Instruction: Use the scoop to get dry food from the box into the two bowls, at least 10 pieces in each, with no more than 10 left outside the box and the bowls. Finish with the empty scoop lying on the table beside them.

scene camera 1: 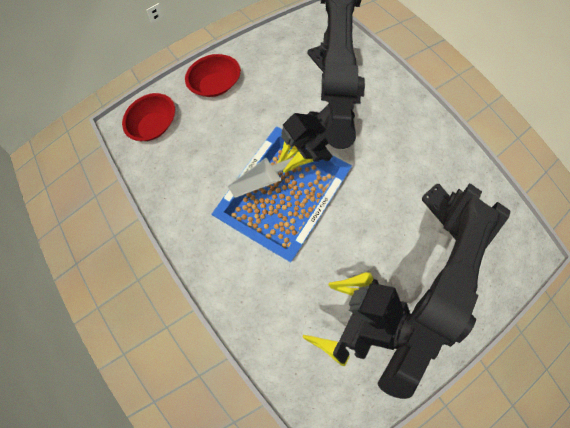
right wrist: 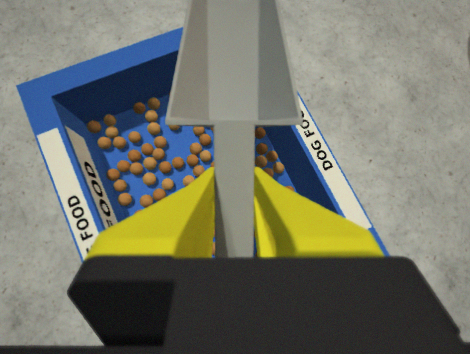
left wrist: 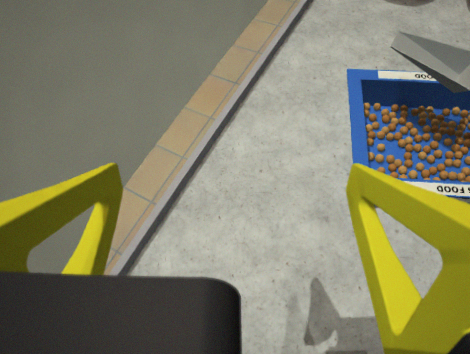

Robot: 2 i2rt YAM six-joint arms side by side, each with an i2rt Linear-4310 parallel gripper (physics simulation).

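Places are measured from the left arm's base along level axes (x down, y right, z back), in metres.
Pixels of known places: left gripper, between the fingertips: (scene camera 1: pixel 317 311) (left wrist: pixel 234 176); right gripper, between the fingertips: (scene camera 1: pixel 281 168) (right wrist: pixel 234 177).
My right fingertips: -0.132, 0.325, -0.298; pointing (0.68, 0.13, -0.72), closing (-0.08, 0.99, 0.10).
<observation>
Behind a point stands the place of what it marks, as x, y, z.
My right gripper (scene camera 1: pixel 286 162) {-0.132, 0.325, -0.298} (right wrist: pixel 234 177) {-0.132, 0.325, -0.298} is shut on the handle of the grey scoop (scene camera 1: pixel 255 179) {-0.137, 0.337, -0.360} (left wrist: pixel 440 55) {-0.144, 0.348, -0.362} (right wrist: pixel 233 65) {-0.136, 0.331, -0.360}. The scoop is held above the blue box (scene camera 1: pixel 252 242) {-0.063, 0.253, -0.433} (left wrist: pixel 356 120) {-0.063, 0.271, -0.432} (right wrist: pixel 37 95) {-0.064, 0.182, -0.392}, over its upper-left side in scene camera 1. No food shows in the scoop's blade. Many round brown food pieces (scene camera 1: pixel 284 206) (left wrist: pixel 419 148) (right wrist: pixel 150 163) lie spread over the box floor. Two red bowls (scene camera 1: pixel 214 77) {-0.003, 0.750, -0.224} (scene camera 1: pixel 149 119) {-0.003, 0.752, -0.452} stand at the upper left in scene camera 1 and look empty. My left gripper (scene camera 1: pixel 325 311) {-0.324, 0.012, -0.466} (left wrist: pixel 234 176) {-0.324, 0.012, -0.466} is open and empty, below and right of the box in scene camera 1.
The grey table (scene camera 1: pixel 190 280) {0.000, 0.287, -0.605} (left wrist: pixel 250 200) {0.000, 0.122, -0.532} (right wrist: pixel 400 100) {0.000, 0.549, -0.398} has a raised edge (scene camera 1: pixel 165 235) (left wrist: pixel 200 150) {-0.020, 0.159, -0.635} along its side. My left arm reaches in from the right in scene camera 1. My right arm comes from the top, over the box's upper corner.
</observation>
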